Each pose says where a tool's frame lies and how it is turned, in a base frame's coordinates. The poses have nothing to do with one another.
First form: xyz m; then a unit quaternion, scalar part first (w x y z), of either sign.
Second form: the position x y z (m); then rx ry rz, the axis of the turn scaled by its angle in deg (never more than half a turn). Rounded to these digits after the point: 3 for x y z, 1 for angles.
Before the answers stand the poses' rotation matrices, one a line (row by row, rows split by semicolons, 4 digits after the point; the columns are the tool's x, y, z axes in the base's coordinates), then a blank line. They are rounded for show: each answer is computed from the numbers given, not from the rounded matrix.
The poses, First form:
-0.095 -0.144 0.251 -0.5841 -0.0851 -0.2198 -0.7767
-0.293 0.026 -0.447 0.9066 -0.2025 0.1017 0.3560
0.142 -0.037 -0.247 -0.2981 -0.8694 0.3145 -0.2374
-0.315 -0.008 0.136 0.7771 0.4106 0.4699 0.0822
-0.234 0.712 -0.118 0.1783 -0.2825 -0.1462 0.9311
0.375 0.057 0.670 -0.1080 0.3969 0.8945 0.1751
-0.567 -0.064 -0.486 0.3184 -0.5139 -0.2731 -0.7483
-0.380 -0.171 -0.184 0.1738 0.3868 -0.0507 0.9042
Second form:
-0.3032 -0.8699 0.3890; 0.9448 -0.2210 0.2420; -0.1246 0.4409 0.8889
0.7258 -0.6867 0.0402; 0.6043 0.6645 0.4396; -0.3286 -0.2948 0.8973
0.6895 -0.6884 0.2253; -0.4053 -0.6244 -0.6677; 0.6003 0.3690 -0.7096
0.5449 0.2581 0.7978; 0.5136 0.6493 -0.5609; -0.6628 0.7154 0.2212
-0.7768 -0.2494 -0.5783; 0.4147 -0.8937 -0.1715; -0.4740 -0.3730 0.7976
-0.6616 0.7479 -0.0542; 0.6722 0.6236 0.3990; 0.3322 0.2275 -0.9154
-0.2691 0.7572 0.5952; -0.1958 -0.6481 0.7360; 0.9430 0.0815 0.3227
-0.6403 -0.3535 0.6819; 0.2751 -0.9344 -0.2261; 0.7171 0.0428 0.6956

-0.095 -0.144 0.251 11.4 29.4 103.8
-0.293 0.026 -0.447 -24.0 12.0 42.1
0.142 -0.037 -0.247 132.4 -47.9 36.1
-0.315 -0.008 0.136 50.9 58.2 10.2
-0.234 0.712 -0.118 -45.8 -23.7 150.9
0.375 0.057 0.670 -66.9 -150.8 -29.5
-0.567 -0.064 -0.486 -77.5 -41.2 -112.8
-0.380 -0.171 -0.184 62.8 -8.2 146.9

